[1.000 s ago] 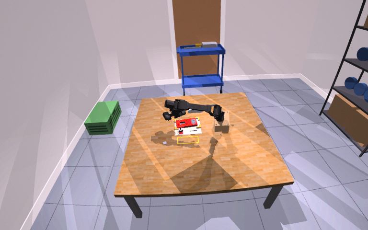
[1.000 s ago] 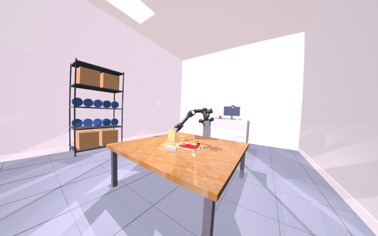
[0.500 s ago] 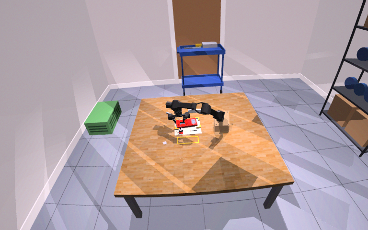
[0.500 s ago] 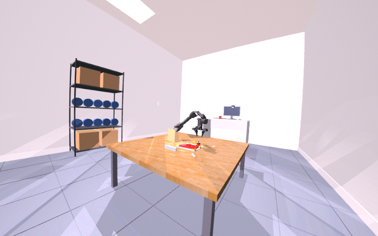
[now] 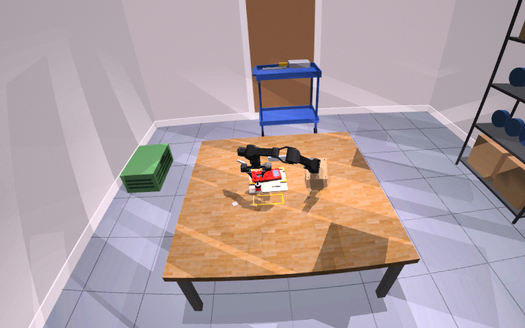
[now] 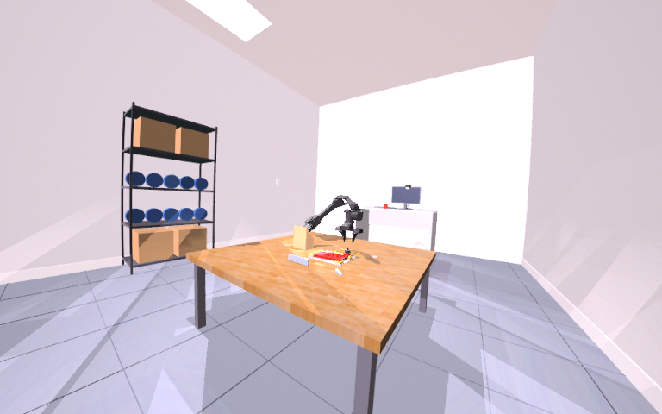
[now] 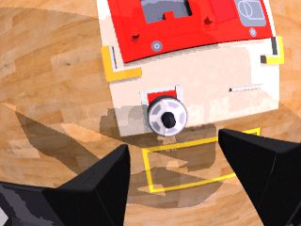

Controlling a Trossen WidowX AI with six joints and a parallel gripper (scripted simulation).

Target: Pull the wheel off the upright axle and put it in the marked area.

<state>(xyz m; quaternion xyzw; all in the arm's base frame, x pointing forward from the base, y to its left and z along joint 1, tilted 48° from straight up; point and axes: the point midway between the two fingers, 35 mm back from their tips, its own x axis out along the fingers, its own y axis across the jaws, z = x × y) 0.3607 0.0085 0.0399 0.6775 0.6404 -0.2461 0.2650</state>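
My gripper tip is now 60 mm above the dark wheel.
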